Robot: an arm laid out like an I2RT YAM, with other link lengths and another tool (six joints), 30 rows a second.
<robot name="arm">
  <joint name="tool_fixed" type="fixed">
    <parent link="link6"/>
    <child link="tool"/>
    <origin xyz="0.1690 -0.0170 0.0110" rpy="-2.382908 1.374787 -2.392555"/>
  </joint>
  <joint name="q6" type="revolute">
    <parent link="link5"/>
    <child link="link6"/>
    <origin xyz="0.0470 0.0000 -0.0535"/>
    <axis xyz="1 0 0"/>
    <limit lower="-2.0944" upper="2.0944"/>
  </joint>
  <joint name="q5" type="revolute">
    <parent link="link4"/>
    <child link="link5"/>
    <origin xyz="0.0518 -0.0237 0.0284"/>
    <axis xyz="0 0 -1"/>
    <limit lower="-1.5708" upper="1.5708"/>
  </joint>
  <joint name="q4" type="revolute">
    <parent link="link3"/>
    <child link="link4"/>
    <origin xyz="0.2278 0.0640 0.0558"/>
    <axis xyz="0 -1 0"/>
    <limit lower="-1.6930" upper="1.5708"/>
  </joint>
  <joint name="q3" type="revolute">
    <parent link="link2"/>
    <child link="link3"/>
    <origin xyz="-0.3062 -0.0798 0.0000"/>
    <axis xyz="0 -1 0"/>
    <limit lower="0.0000" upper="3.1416"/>
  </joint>
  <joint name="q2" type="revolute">
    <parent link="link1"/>
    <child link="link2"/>
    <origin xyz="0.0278 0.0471 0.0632"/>
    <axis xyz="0 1 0"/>
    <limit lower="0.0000" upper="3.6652"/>
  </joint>
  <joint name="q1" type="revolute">
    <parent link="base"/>
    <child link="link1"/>
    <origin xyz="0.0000 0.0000 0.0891"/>
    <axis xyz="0 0 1"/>
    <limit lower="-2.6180" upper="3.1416"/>
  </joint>
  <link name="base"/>
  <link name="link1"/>
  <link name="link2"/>
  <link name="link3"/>
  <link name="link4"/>
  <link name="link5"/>
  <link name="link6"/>
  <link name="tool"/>
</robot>
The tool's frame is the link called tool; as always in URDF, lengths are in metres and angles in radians.
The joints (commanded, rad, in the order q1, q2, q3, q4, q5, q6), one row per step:
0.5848, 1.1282, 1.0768, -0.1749, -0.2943, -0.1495
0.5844, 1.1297, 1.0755, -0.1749, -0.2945, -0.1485
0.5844, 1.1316, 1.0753, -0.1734, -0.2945, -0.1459
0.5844, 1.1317, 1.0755, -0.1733, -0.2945, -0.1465
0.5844, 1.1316, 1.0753, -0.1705, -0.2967, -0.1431
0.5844, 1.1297, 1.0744, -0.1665, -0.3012, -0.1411
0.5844, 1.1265, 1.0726, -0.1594, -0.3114, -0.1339
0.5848, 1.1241, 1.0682, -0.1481, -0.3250, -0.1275
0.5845, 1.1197, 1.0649, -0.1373, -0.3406, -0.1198
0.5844, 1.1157, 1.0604, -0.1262, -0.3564, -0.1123
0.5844, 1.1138, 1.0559, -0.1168, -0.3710, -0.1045
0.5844, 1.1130, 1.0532, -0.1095, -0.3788, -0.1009
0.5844, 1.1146, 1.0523, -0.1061, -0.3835, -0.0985
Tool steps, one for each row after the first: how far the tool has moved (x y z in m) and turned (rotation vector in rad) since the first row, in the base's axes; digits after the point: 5 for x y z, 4 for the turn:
0.00036, 0.00009, -0.00117, -0.0009, 0.0031, -0.0004
0.00086, 0.00038, -0.00160, 0.0004, 0.0056, -0.0010
0.00089, 0.00041, -0.00150, 0.0001, 0.0050, -0.0009
0.00071, 0.00080, -0.00089, 0.0041, 0.0056, 0.0006
-0.00016, 0.00133, 0.00038, 0.0089, 0.0035, 0.0045
-0.00202, 0.00257, 0.00244, 0.0198, 0.0031, 0.0130
-0.00421, 0.00463, 0.00407, 0.0311, 0.0019, 0.0255
-0.00701, 0.00644, 0.00680, 0.0448, -0.0002, 0.0391
-0.00987, 0.00834, 0.00889, 0.0574, -0.0014, 0.0533
-0.01224, 0.01029, 0.00978, 0.0679, 0.0007, 0.0663
-0.01337, 0.01142, 0.01063, 0.0739, -0.0001, 0.0734
-0.01365, 0.01237, 0.01051, 0.0765, 0.0016, 0.0776

